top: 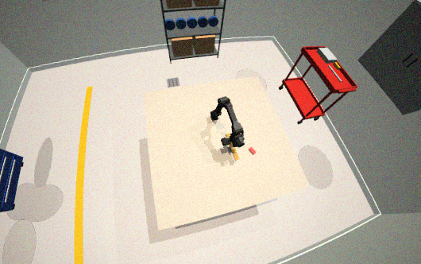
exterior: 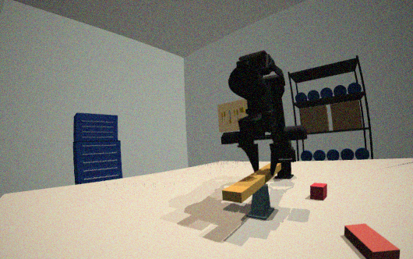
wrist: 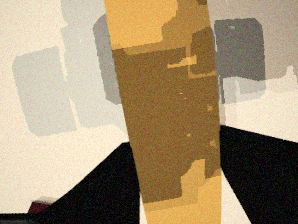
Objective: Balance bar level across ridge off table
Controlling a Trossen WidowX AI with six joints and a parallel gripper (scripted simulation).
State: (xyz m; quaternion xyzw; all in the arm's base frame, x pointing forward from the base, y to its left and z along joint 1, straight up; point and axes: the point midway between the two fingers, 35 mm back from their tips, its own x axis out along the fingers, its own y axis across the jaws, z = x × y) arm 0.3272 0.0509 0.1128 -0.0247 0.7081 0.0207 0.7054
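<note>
The orange bar is 3 cm ahead of my gripper tip. From my gripper tip the other things lie so: red cube (11 cm behind, 10 cm to the left, 6 cm below); flat red block (19 cm to the left, 9 cm ahead, 7 cm below).
</note>
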